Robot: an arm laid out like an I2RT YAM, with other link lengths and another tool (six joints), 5 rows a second.
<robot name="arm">
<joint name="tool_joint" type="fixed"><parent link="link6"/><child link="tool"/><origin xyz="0.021 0.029 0.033" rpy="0 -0.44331 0.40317"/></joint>
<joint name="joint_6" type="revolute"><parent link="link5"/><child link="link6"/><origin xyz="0 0.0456 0.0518" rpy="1.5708 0 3.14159"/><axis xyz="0 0 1"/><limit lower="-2.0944" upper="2.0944"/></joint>
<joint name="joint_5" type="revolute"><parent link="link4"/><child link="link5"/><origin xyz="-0.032 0.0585 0.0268" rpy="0 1.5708 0"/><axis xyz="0 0 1"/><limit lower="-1.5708" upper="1.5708"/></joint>
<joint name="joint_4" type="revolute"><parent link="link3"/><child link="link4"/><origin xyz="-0.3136 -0.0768 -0.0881" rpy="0 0 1.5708"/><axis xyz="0 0 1"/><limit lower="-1.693" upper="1.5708"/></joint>
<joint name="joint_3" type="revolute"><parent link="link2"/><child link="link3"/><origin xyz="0 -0.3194 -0.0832" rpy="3.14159 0 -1.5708"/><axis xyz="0 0 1"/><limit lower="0" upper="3.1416"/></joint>
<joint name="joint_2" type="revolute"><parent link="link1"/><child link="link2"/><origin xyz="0.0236 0.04 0.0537" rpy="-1.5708 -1.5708 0"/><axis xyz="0 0 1"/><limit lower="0" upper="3.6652"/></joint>
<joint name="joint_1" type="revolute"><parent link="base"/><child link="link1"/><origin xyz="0 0 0.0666" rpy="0 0 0"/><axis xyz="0 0 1"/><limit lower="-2.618" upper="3.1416"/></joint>
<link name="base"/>
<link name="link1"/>
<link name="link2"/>
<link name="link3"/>
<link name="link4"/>
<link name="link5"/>
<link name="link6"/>
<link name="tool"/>
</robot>
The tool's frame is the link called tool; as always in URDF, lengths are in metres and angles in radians.
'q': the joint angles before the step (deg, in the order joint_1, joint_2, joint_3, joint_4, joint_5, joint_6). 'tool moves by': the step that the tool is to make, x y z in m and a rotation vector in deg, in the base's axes. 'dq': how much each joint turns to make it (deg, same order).
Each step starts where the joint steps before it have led.
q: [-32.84 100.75 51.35 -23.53 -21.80 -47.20]
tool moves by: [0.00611 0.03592 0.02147 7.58 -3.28 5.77]
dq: [3.37 -3.87 0.00 -4.98 -8.53 0.02]
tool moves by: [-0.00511 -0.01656 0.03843 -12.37 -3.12 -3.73]
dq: [-0.35 -6.49 0.00 2.34 9.80 -0.04]
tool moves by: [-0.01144 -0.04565 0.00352 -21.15 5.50 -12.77]
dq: [-1.73 1.48 -0.39 8.02 23.71 -0.03]
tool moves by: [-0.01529 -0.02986 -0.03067 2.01 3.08 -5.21]
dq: [-5.09 5.23 0.00 1.55 0.11 0.07]
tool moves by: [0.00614 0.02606 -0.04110 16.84 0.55 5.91]
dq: [0.72 5.18 0.00 -5.27 -14.21 0.15]
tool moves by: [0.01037 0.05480 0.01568 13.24 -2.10 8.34]
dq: [5.29 -3.39 0.02 -8.94 -12.59 -0.02]
